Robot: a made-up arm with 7 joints. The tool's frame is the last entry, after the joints.
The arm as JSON. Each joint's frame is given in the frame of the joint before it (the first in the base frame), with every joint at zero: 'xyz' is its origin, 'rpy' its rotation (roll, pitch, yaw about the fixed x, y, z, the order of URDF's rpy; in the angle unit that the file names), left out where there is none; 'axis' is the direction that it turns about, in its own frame. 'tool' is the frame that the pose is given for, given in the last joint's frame.
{
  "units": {
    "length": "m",
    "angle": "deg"
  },
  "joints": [
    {
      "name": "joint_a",
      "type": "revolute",
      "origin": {
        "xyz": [
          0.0,
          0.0,
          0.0
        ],
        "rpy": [
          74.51,
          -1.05,
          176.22
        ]
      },
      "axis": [
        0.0,
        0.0,
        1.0
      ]
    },
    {
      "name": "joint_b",
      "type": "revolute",
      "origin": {
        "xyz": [
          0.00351,
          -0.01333,
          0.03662
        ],
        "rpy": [
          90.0,
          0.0,
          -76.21
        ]
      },
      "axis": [
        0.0,
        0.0,
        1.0
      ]
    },
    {
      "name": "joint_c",
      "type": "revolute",
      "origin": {
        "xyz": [
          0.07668,
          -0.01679,
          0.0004
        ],
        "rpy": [
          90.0,
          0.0,
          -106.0
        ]
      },
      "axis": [
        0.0,
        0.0,
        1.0
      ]
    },
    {
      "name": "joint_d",
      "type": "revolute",
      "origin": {
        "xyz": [
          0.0,
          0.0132,
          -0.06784
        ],
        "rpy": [
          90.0,
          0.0,
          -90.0
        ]
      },
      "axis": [
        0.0,
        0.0,
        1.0
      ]
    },
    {
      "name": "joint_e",
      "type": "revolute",
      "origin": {
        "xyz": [
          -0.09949,
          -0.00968,
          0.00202
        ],
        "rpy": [
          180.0,
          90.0,
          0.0
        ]
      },
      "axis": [
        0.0,
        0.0,
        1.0
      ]
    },
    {
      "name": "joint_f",
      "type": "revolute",
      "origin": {
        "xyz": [
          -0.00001,
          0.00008,
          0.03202
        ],
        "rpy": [
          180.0,
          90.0,
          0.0
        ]
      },
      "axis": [
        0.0,
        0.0,
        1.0
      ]
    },
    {
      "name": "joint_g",
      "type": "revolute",
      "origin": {
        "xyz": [
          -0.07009,
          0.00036,
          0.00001
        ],
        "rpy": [
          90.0,
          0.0,
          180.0
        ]
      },
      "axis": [
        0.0,
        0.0,
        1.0
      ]
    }
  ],
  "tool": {
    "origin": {
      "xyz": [
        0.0,
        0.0,
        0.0
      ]
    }
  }
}
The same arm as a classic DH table. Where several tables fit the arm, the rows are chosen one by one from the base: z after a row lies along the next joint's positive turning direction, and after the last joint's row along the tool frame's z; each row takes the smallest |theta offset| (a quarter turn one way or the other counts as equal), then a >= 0, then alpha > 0; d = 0 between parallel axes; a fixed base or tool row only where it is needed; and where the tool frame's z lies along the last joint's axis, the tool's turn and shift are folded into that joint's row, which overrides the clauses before.
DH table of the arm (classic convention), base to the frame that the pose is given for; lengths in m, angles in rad. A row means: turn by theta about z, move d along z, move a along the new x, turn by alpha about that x. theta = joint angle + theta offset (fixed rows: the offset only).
base (fixed): theta_offset -0.071, d 0, a 0, alpha -1.3005
joint_a: theta_offset -1.3111, d 0.0366, a -0.0138, alpha -1.5708
joint_b: theta_offset 1.2916, d 0.0002, a -0.005, alpha 1.5708
joint_c: theta_offset 1.5708, d -0.1462, a 0.0132, alpha -1.5707
joint_d: theta_offset 1.5708, d 0.002, a 0.0097, alpha 1.5708
joint_e: theta_offset 0, d 0.1315, a 0.0001, alpha -1.5708
joint_f: theta_offset -1.5708, d 0, a 0.0701, alpha 1.5707
joint_g: theta_offset 0, d 0.0004, a 0, alpha 0

